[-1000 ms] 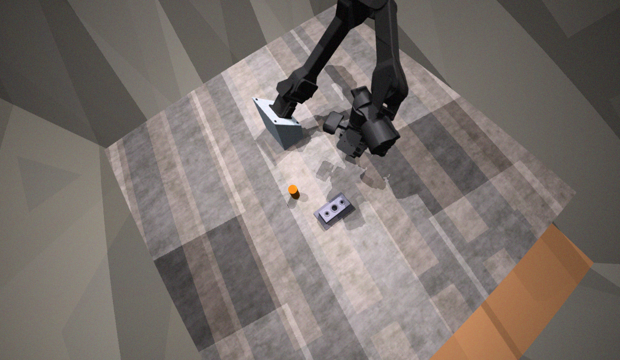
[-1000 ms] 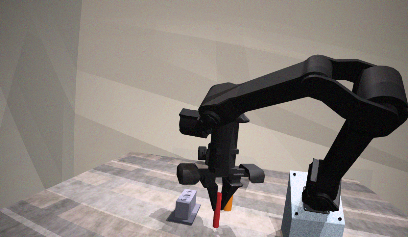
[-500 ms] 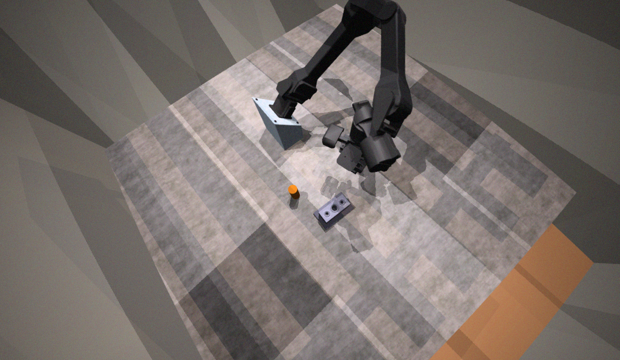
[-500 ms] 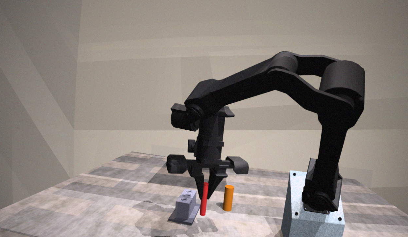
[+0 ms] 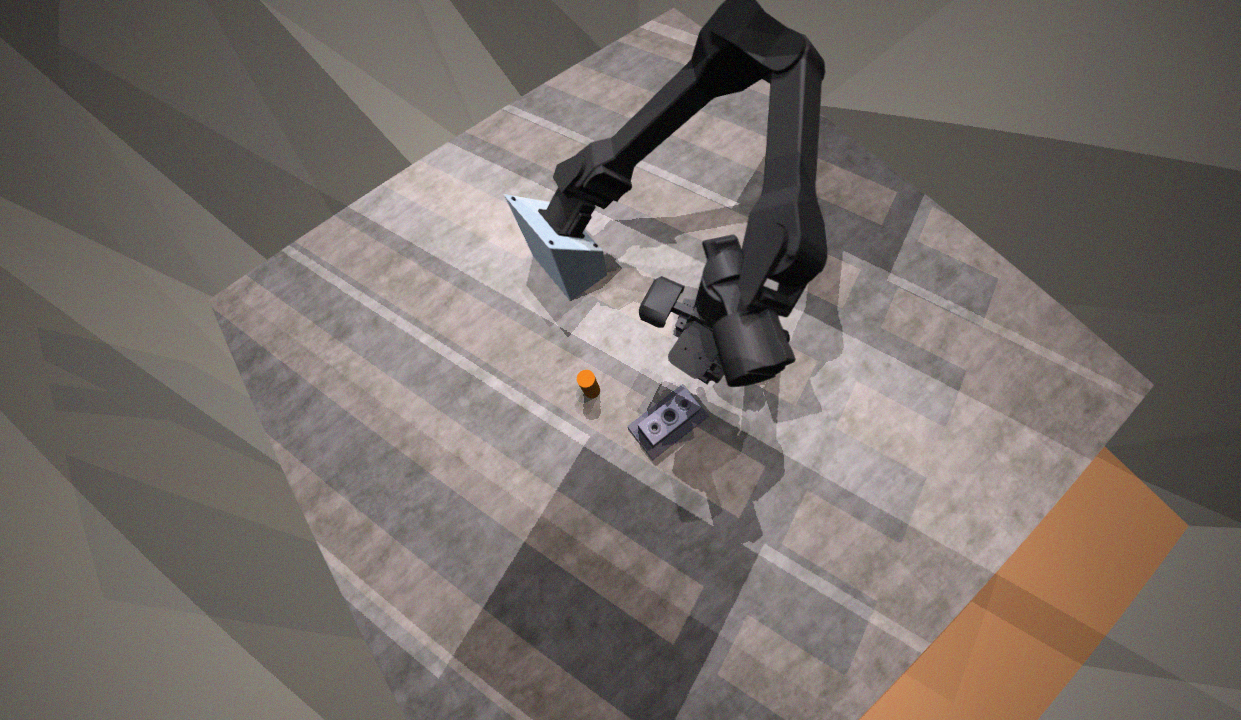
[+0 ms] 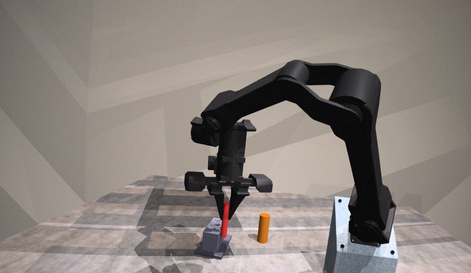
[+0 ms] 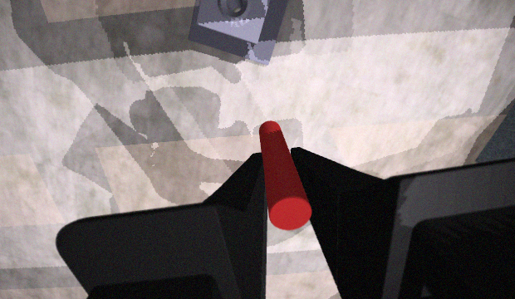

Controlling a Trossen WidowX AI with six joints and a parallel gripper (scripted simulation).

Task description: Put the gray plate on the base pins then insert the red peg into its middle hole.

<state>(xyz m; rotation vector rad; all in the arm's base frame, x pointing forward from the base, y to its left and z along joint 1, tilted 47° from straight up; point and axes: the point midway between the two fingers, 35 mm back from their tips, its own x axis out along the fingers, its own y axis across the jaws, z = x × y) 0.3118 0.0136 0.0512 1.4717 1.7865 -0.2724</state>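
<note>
Now: gripper tip 40 mm short of the gray plate, 90 mm to the left of it and 80 mm above it. Also, from my gripper tip: orange cylinder 80 mm behind, 160 mm to the right, 80 mm below; base 40 mm ahead, 90 mm to the right, 110 mm below; red peg right at my gripper tip.
</note>
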